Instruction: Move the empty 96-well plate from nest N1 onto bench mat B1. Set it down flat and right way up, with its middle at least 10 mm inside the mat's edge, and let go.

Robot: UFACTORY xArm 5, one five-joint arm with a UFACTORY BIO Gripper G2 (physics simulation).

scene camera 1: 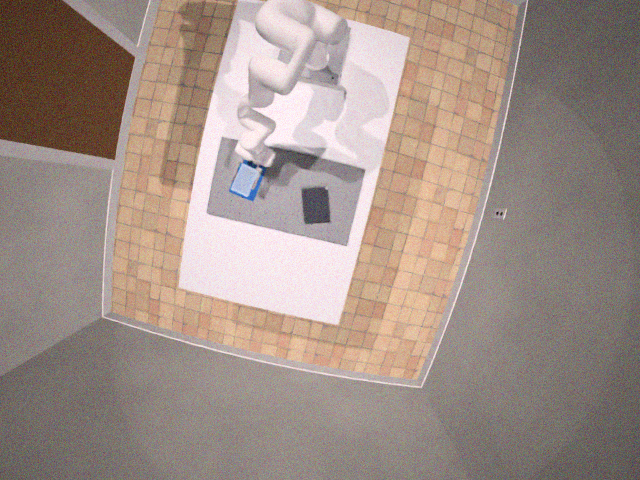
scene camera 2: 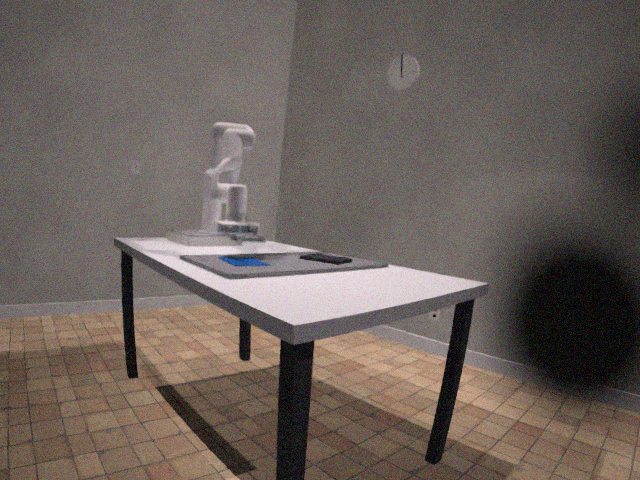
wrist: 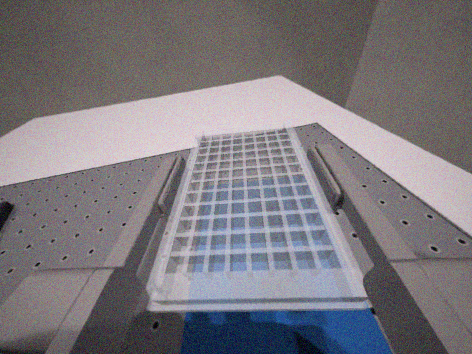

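Where they show: end effector, tool point: [scene camera 1: 244, 179] [scene camera 2: 247, 238] [wrist: 245, 181]; arm's base, origin of the base link: [scene camera 1: 315, 58] [scene camera 2: 210, 233].
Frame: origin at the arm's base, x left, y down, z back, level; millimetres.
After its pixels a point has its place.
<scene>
The clear 96-well plate [scene camera 1: 246, 179] {x -129, y -36, z -626 mm} [wrist: 255, 215] {x -135, y -45, z -603 mm} is held level, wells up, above blue bench mat B1 [scene camera 1: 251, 196] {x -105, y 36, z -697 mm} [scene camera 2: 245, 261] {x -140, y 36, z -635 mm} [wrist: 345, 332] {x -180, y 36, z -561 mm}. My gripper [scene camera 1: 249, 176] {x -134, y -43, z -630 mm} [scene camera 2: 250, 237] {x -134, y -43, z -630 mm} [wrist: 251, 182] {x -134, y -43, z -630 mm} is shut on the plate, one finger along each long side. In scene camera 2 a gap shows between the gripper and the mat; the plate is hard to make out there. In scene camera 1 the plate covers much of the mat, with blue along its right and lower edges. Black nest N1 [scene camera 1: 315, 205] {x 197, y 26, z -653 mm} [scene camera 2: 326, 258] {x 176, y 26, z -680 mm} holds no plate.
Mat and nest lie on a grey perforated board [scene camera 1: 279, 217] {x 50, y 38, z -755 mm} [scene camera 2: 289, 267] {x -45, y 38, z -762 mm} [wrist: 95, 215] {x 44, y 38, z -703 mm} on the white table [scene camera 1: 263, 268] {x 38, y 51, z -1023 mm} [scene camera 2: 361, 294] {x -59, y 51, z -1112 mm} [wrist: 150, 120] {x 56, y 51, z -1021 mm}. The nest stands to the right of the mat in both scene views. The arm's base is at the table's back.
</scene>
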